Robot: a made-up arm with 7 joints.
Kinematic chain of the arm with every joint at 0, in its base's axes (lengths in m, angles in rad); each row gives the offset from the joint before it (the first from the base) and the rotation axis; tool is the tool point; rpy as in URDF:
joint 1: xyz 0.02 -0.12 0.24 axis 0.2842 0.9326 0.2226
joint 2: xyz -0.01 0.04 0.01 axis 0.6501 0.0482 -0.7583
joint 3: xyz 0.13 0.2 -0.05 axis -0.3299 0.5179 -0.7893
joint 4: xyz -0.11 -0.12 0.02 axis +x
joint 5: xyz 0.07 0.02 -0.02 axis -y
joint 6: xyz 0.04 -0.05 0 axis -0.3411 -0.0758 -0.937
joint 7: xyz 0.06 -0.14 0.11 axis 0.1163 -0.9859 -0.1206
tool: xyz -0.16 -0.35 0.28 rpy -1.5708 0 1.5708
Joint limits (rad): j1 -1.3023..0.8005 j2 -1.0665..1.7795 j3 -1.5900..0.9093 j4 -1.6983..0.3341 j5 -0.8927..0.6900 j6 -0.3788..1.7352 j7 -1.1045..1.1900
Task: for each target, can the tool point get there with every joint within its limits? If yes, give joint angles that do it. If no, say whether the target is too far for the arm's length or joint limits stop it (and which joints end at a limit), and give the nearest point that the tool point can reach.
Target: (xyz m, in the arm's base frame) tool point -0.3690 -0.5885 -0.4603
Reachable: no: joint limits stop it (at a limit: joint 1, joint 2, joint 3, joint 4, joint 6) | nearest point -0.3058 -0.5216 -0.3676 | short by 0.131 m
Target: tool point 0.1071 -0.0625 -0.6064
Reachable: no: joint limits stop it (at a limit: joint 1, joint 3, joint 4, joint 5) | nearest point 0.1072 -0.0799 -0.5265 | short by 0.082 m
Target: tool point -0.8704 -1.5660 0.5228
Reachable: no: too far | nearest point -0.2937 -0.8434 0.4440 | short by 0.928 m
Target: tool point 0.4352 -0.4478 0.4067
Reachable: yes | joints 0.6203 -0.1508 -0.6248 -0.4051 0.1994 -0.1845 0.0495
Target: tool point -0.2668 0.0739 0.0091
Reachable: yes | joints -0.0805 1.3860 -1.3117 -0.7212 0.1426 0.9189 0.1485
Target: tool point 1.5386 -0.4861 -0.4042
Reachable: no: too far | nearest point 0.8492 -0.3033 -0.1060 | short by 0.773 m
